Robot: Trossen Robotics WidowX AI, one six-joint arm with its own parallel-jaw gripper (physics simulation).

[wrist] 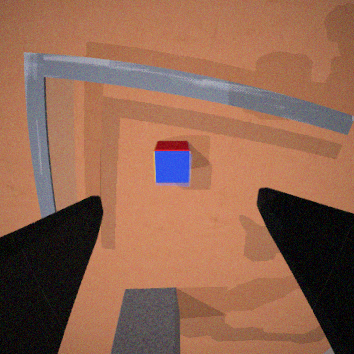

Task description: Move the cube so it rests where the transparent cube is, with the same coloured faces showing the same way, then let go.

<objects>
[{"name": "my gripper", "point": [180, 200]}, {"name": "transparent cube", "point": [172, 169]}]
</objects>
